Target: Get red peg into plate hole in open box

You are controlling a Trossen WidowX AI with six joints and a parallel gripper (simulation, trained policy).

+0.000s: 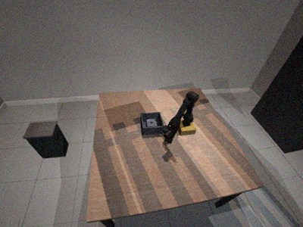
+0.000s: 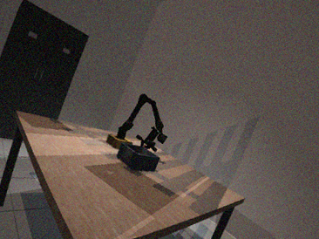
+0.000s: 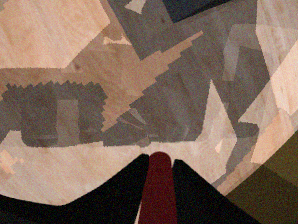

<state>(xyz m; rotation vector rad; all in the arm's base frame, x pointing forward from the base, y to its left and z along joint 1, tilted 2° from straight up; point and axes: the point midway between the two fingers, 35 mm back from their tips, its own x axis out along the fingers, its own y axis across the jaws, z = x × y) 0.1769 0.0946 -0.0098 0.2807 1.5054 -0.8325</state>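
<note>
Now: the plate 16 cm to the right of my gripper tip, 15 cm ahead of it and 2 cm above it. The rest, counted from my gripper tip: dark blue-grey box: 16 cm to the right, 15 cm ahead; then red peg: 3 cm above, 1 cm to the left.
</note>
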